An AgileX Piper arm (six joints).
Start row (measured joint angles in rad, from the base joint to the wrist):
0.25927, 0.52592, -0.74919, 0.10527, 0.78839, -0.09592
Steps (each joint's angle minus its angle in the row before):
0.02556, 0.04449, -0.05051, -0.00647, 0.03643, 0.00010
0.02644, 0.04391, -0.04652, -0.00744, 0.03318, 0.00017
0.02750, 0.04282, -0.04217, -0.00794, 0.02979, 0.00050
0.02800, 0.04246, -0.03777, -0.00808, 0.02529, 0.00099
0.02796, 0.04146, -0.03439, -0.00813, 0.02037, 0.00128
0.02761, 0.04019, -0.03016, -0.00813, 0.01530, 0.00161
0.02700, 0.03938, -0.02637, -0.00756, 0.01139, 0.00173
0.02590, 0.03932, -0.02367, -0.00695, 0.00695, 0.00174
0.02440, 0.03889, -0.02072, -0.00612, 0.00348, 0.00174
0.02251, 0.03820, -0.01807, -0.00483, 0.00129, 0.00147
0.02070, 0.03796, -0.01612, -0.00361, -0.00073, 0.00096
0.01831, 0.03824, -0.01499, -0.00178, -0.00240, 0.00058
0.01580, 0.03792, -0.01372, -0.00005, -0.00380, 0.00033
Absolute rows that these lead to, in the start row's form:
0.28483, 0.57041, -0.79970, 0.09880, 0.82482, -0.09582
0.31127, 0.61432, -0.84622, 0.09136, 0.85800, -0.09565
0.33877, 0.65714, -0.88839, 0.08342, 0.88779, -0.09515
0.36677, 0.69960, -0.92616, 0.07534, 0.91308, -0.09416
0.39473, 0.74106, -0.96055, 0.06721, 0.93345, -0.09288
0.42234, 0.78125, -0.99071, 0.05908, 0.94875, -0.09127
0.44934, 0.82063, -1.01708, 0.05152, 0.96014, -0.08954
0.47524, 0.85995, -1.04075, 0.04457, 0.96709, -0.08780
0.49964, 0.89884, -1.06147, 0.03845, 0.97057, -0.08606
0.52215, 0.93704, -1.07954, 0.03362, 0.97186, -0.08459
0.54285, 0.97500, -1.09566, 0.03001, 0.97113, -0.08363
0.56116, 1.01324, -1.11065, 0.02823, 0.96873, -0.08305
0.57696, 1.05116, -1.12437, 0.02818, 0.96493, -0.08272

